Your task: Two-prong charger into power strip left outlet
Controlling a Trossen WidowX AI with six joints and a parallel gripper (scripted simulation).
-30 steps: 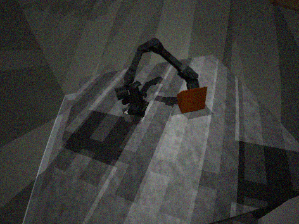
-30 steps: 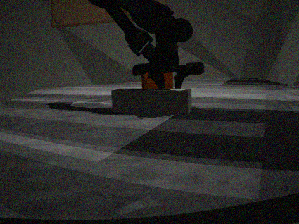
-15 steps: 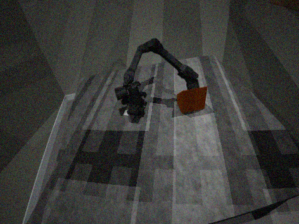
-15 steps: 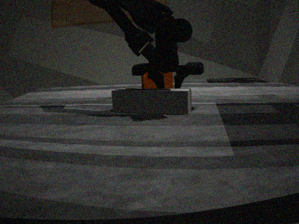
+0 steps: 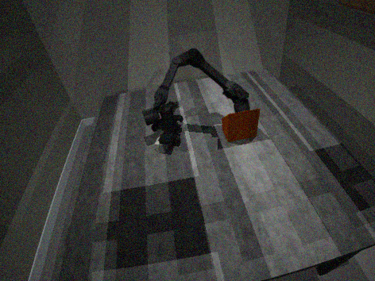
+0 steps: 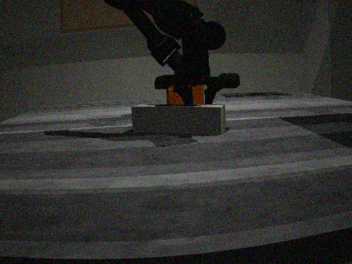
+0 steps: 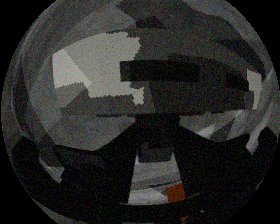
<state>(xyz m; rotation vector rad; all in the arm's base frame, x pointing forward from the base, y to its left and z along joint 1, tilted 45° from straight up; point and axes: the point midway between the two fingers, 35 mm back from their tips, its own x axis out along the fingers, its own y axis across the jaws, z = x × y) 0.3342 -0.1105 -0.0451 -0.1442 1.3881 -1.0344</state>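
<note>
Now: the dark block 1 cm to the right of my gripper tip, 1 cm ahead of it and 1 cm above it.
</note>
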